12 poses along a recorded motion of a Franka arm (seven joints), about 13 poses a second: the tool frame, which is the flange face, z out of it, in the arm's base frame.
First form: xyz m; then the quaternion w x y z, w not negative.
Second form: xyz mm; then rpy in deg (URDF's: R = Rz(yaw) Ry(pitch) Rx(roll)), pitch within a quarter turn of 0, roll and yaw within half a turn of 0. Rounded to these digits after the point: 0 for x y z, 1 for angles.
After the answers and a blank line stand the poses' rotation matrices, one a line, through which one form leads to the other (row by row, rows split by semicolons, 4 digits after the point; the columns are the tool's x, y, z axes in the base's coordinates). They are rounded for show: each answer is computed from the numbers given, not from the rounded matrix.
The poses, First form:
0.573 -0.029 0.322 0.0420 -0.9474 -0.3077 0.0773
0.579 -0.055 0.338 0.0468 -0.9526 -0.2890 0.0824
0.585 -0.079 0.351 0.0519 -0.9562 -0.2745 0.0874
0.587 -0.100 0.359 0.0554 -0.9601 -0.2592 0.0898
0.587 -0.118 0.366 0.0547 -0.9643 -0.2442 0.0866
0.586 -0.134 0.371 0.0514 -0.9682 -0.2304 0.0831
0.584 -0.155 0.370 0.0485 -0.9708 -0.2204 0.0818
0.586 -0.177 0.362 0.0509 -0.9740 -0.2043 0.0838
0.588 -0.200 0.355 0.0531 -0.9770 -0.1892 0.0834
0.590 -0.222 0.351 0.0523 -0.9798 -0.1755 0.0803
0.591 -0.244 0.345 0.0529 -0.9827 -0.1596 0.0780
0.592 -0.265 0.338 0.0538 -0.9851 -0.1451 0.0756
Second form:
573 -29 322 -172.6 6.9 36.4
579 -55 338 -172.1 7.5 34.3
585 -79 351 -171.5 8.0 32.6
587 -100 359 -171.1 8.3 30.9
587 -118 366 -171.4 8.1 29.0
586 -134 371 -172.0 7.9 27.3
584 -155 370 -172.4 7.9 26.1
586 -177 362 -172.3 8.2 24.2
588 -200 355 -172.1 8.2 22.5
590 -222 351 -172.4 8.0 20.8
591 -244 345 -172.5 7.8 19.0
592 -265 338 -172.6 7.7 17.3

0.7987 0.5765 -0.1723; 0.5895 -0.8071 0.0320; -0.1206 -0.1272 -0.9845
0.8194 0.5429 -0.1840; 0.5583 -0.8286 0.0415; -0.1299 -0.1368 -0.9820
0.8340 0.5159 -0.1956; 0.5340 -0.8439 0.0513; -0.1387 -0.1472 -0.9793
0.8495 0.4877 -0.2011; 0.5076 -0.8595 0.0598; -0.1437 -0.1529 -0.9777
0.8657 0.4615 -0.1937; 0.4804 -0.8747 0.0632; -0.1403 -0.1478 -0.9790
0.8800 0.4376 -0.1846; 0.4547 -0.8886 0.0612; -0.1372 -0.1378 -0.9809
0.8895 0.4200 -0.1802; 0.4358 -0.8982 0.0581; -0.1374 -0.1302 -0.9819
0.9025 0.3894 -0.1840; 0.4065 -0.9113 0.0649; -0.1424 -0.1334 -0.9808
0.9145 0.3608 -0.1830; 0.3785 -0.9228 0.0722; -0.1429 -0.1353 -0.9805
0.9255 0.3355 -0.1757; 0.3523 -0.9329 0.0743; -0.1390 -0.1307 -0.9816
0.9369 0.3054 -0.1702; 0.3219 -0.9435 0.0791; -0.1364 -0.1289 -0.9822
0.9465 0.2777 -0.1645; 0.2940 -0.9521 0.0841; -0.1333 -0.1279 -0.9828

